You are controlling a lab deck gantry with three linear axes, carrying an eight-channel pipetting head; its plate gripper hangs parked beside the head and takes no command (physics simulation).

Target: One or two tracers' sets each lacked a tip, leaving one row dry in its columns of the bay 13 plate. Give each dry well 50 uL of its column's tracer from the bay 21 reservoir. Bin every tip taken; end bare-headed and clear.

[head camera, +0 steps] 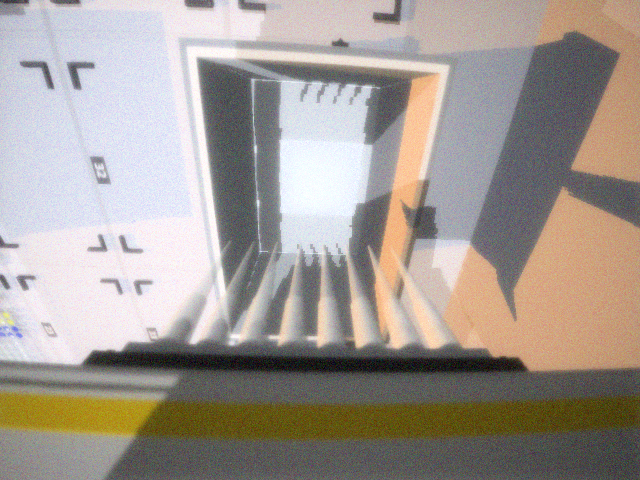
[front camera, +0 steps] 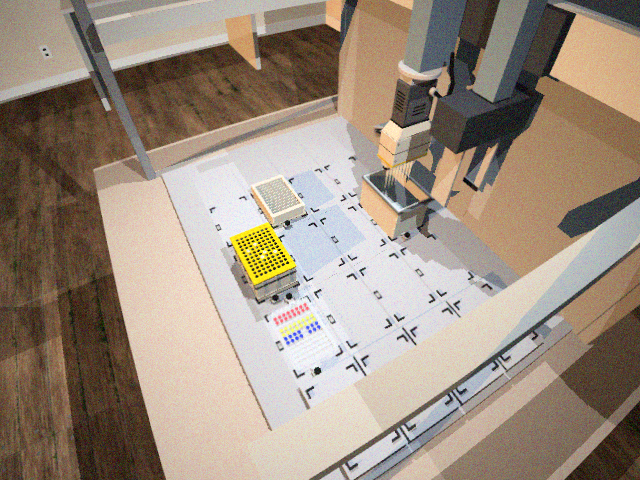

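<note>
The pipetting head (front camera: 404, 142) hangs above the open bin (front camera: 379, 209) (head camera: 315, 57). Its eight slim tapered ends (head camera: 325, 299) point into or over the bin; I cannot tell which carry tips. The plate gripper (front camera: 465, 173) hangs parked beside the head, fingers apart and empty. The bay 13 plate (front camera: 303, 335) shows red, yellow and blue wells in column pairs. The blue pair has a gap across one row; other gaps are too small to judge. The bay 21 reservoir (front camera: 279, 198) is a pale box with a grid top. The yellow tip rack (front camera: 263, 253) holds several scattered pale tips among dark holes.
The gantry column (front camera: 504, 49) rises beside the head. A pale front rail (front camera: 439, 361) runs across the near side of the deck, and a grey post (front camera: 121, 111) stands at the far left corner. The bay 32 label (head camera: 99, 169) lies left of the bin in the head view.
</note>
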